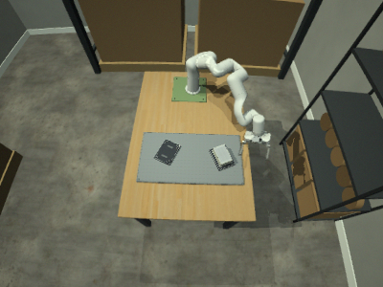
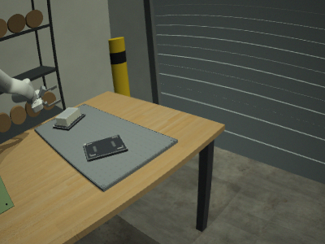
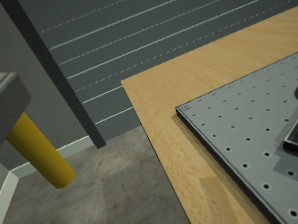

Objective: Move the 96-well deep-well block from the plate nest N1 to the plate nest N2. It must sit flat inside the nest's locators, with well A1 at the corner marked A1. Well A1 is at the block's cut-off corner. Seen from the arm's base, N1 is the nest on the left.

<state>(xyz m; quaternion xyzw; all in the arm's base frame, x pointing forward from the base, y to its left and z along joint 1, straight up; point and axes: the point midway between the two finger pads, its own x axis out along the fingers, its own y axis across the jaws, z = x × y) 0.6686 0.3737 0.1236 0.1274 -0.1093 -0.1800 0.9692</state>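
Now: hand 19 cm to the left of the white 96-well deep-well block, 8 cm above it and 3 cm past it.
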